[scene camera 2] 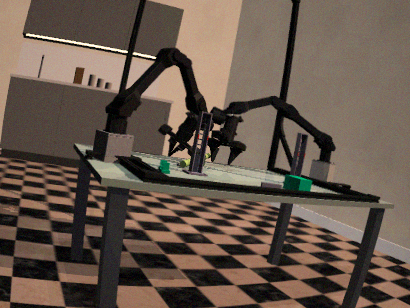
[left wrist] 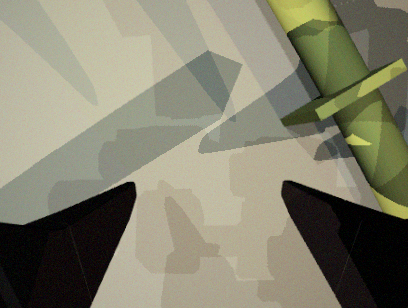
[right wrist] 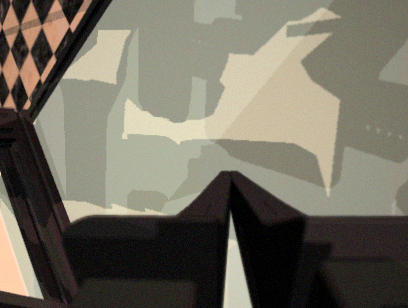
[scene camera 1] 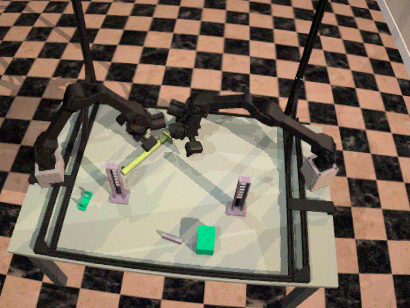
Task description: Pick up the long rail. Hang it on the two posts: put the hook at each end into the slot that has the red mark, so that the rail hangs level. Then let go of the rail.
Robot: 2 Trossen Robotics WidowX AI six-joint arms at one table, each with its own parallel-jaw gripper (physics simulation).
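Frame: origin at the left arm's base, x left, y back, z up, level; millimetres.
Seen in the pictures: left gripper, fingertip midpoint: (scene camera 2: 220, 163) (left wrist: 209, 188) (scene camera 1: 184, 148); right gripper, fingertip midpoint: (scene camera 2: 168, 156) (right wrist: 228, 178); left arm's base, origin of the base link: (scene camera 2: 324, 161) (scene camera 1: 322, 163); right arm's base, origin of the base link: (scene camera 2: 114, 132) (scene camera 1: 47, 163).
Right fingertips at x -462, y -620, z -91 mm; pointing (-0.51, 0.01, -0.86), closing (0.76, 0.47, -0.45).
Note:
Offsets run from my right fingertips to a thing's middle.
The long yellow-green rail {dx +66, dy +118, dz +4 mm} (scene camera 1: 145, 156) (scene camera 2: 185, 163) (left wrist: 325, 55) lies slantwise on the table behind the left-hand post. A crosswise plate on it shows in the left wrist view. Two pinkish slotted posts with red marks stand upright, one at the picture's left (scene camera 1: 116, 182) (scene camera 2: 201, 145) and one at its right (scene camera 1: 242, 192) (scene camera 2: 299, 155). My left gripper (scene camera 1: 185, 140) (scene camera 2: 222, 161) (left wrist: 209, 188) is open and empty, low beside the rail's far end. My right gripper (scene camera 2: 171, 154) (right wrist: 228, 178) is shut with nothing between its fingertips; its tips are hard to make out in scene camera 1.
A green block {dx +550, dy +89, dz +6 mm} (scene camera 1: 205, 240) (scene camera 2: 298, 183) and a small pinkish bar {dx +495, dy -17, dz -9 mm} (scene camera 1: 171, 238) (scene camera 2: 271, 185) lie near the front. A small green bracket-like piece {dx +232, dy -277, dz -2 mm} (scene camera 1: 85, 200) (scene camera 2: 165, 167) is left of the left-hand post. A black frame (scene camera 1: 170, 266) borders the table; both arms come close together at the back.

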